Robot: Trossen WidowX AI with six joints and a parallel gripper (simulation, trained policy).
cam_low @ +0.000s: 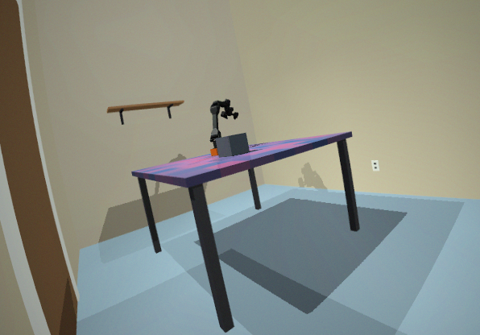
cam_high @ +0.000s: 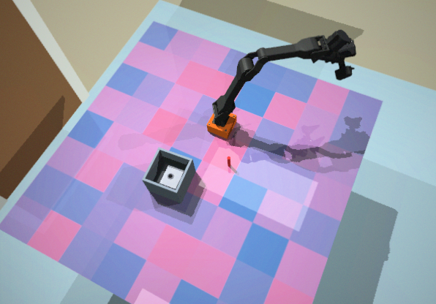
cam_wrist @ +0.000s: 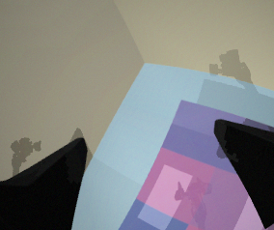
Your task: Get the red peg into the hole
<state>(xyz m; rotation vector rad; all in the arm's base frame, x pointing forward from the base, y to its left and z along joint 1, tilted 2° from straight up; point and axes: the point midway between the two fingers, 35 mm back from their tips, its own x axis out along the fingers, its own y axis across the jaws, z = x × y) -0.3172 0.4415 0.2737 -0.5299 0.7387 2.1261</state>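
Right now my gripper tip is 52 cm short of the red peg, 34 cm to the left of it and 28 cm above it. The rest, counted from my gripper tip: pale plate (69 cm ahead, 54 cm to the right, 27 cm below).
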